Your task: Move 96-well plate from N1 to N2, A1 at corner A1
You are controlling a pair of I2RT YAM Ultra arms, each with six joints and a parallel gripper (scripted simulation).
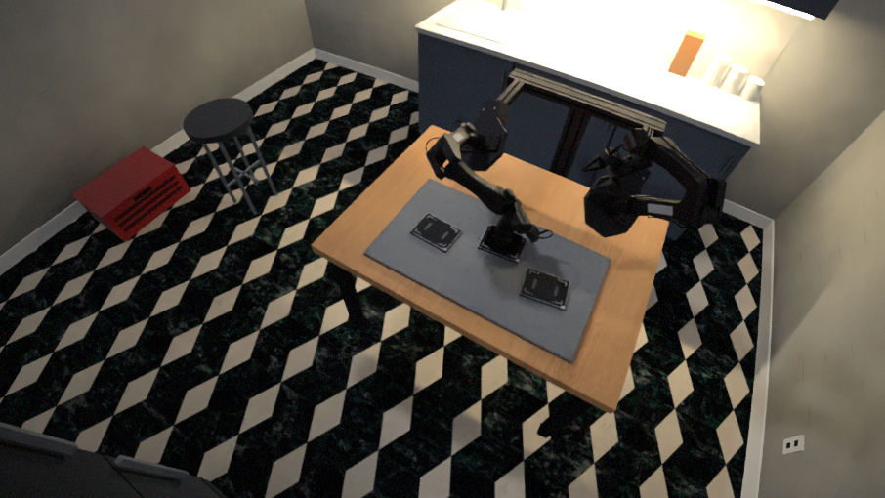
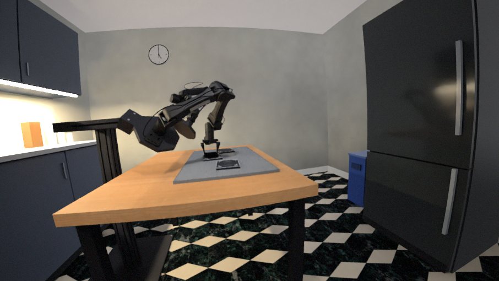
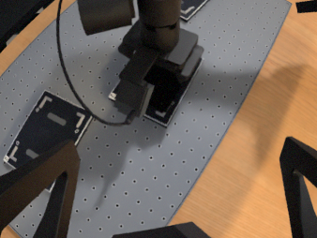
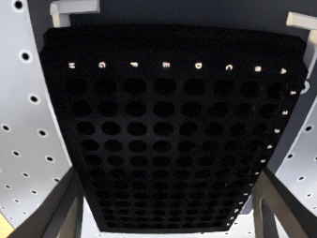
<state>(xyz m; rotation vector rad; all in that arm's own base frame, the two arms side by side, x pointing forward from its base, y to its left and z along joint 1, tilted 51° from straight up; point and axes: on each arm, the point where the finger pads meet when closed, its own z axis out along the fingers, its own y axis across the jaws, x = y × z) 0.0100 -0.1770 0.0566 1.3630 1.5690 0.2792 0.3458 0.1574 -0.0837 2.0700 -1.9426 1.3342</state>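
The black 96-well plate is 30 cm below my left hand, 18 cm to the right of it and 15 cm ahead of it.
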